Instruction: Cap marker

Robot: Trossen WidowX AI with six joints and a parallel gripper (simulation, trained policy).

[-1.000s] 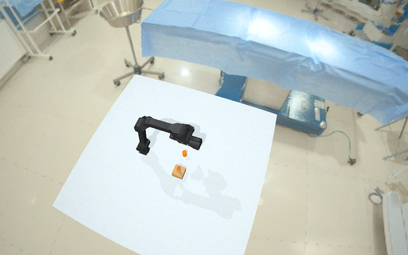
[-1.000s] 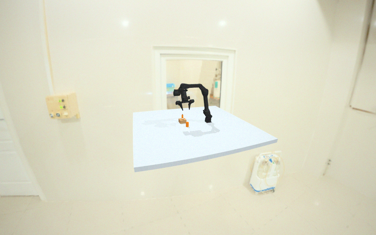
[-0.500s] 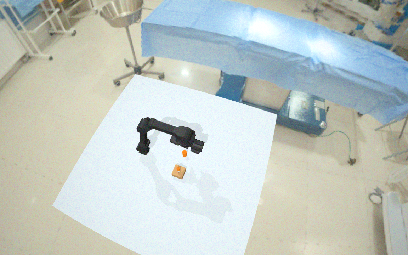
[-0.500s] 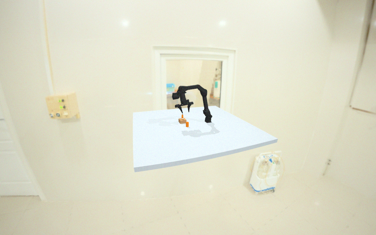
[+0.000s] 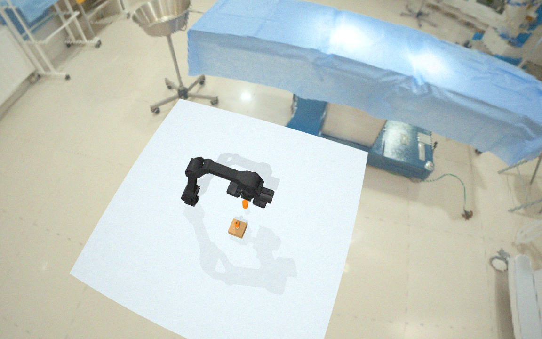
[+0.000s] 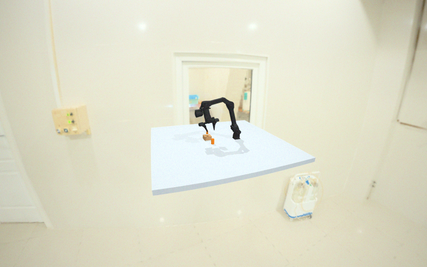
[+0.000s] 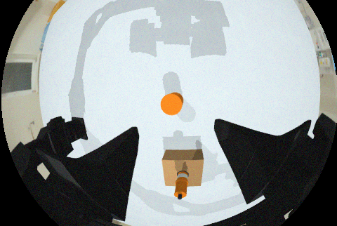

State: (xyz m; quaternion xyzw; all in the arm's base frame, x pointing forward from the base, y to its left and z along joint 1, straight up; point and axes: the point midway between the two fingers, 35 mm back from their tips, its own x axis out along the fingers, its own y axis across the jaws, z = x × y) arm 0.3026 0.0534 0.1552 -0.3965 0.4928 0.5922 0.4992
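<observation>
Now: the orange cap 10 cm below my gripper tip, 2 cm behind it and 1 cm to the left of it. Also, from my gripper tip: tan holder block 13 cm to the right, 10 cm below.
</observation>
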